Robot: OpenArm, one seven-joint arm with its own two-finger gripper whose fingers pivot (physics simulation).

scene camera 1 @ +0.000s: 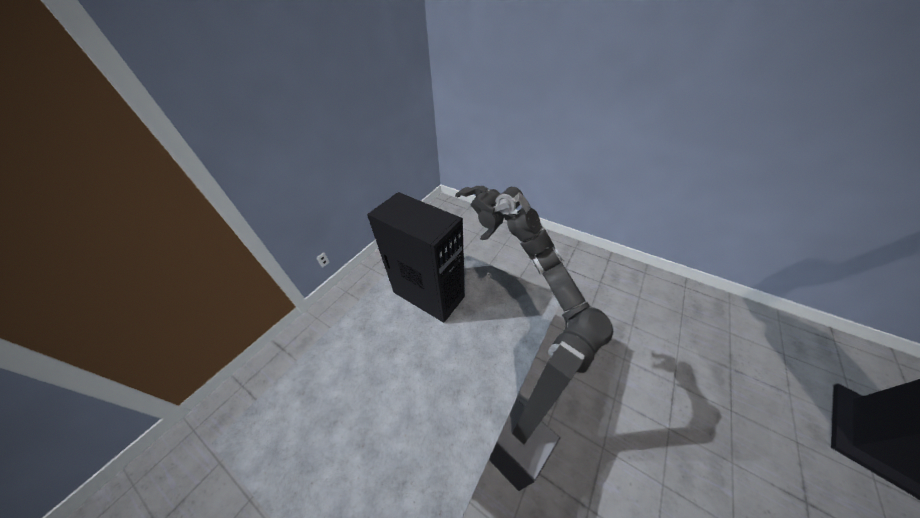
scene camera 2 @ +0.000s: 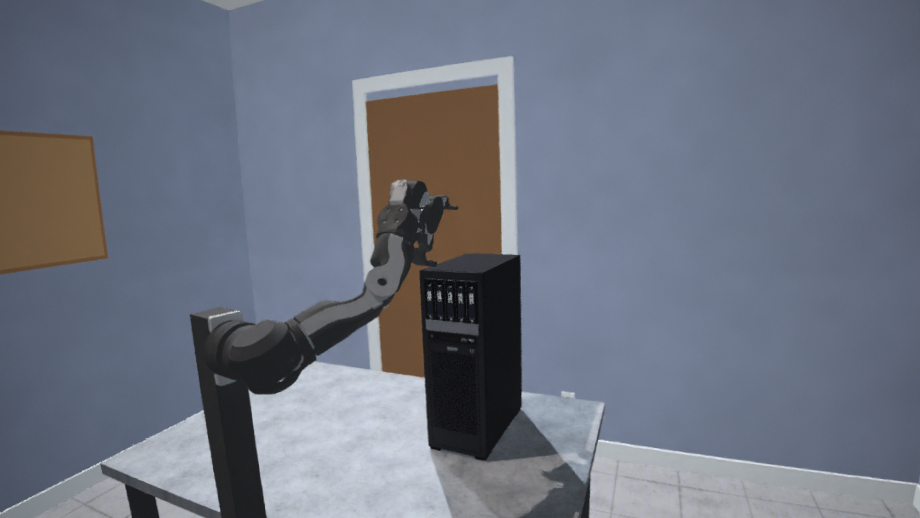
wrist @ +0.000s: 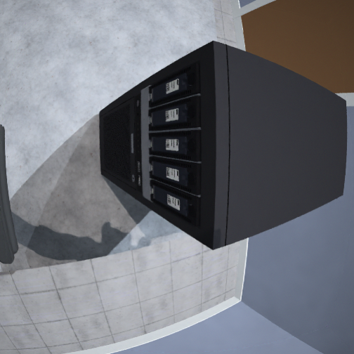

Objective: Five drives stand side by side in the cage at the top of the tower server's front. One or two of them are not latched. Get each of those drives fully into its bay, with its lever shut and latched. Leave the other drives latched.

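The black tower server (scene camera 1: 415, 222) (scene camera 2: 502, 347) (wrist: 285, 140) stands upright on the table. Five drives sit side by side in the cage at the top of its front; in the wrist view they run from a top one (wrist: 172, 86) through a middle one (wrist: 172, 145) to a bottom one (wrist: 173, 202). They look about level with each other, and no lever visibly swings out, but the latches are too small and dark to confirm. My gripper (scene camera 1: 471, 215) (scene camera 2: 444, 235) is open and empty, in front of the tower near its top and apart from it. One finger shows at the wrist view's left edge.
The table (scene camera 1: 360, 398) (scene camera 2: 347, 437) (wrist: 100, 45) carries the tower. My arm rises from a dark post (scene camera 1: 547, 395) (scene camera 2: 231, 444) at the table. Walls and a brown door (scene camera 2: 437, 148) stand behind the tower. A dark object (scene camera 1: 882, 418) shows at scene camera 1's right edge.
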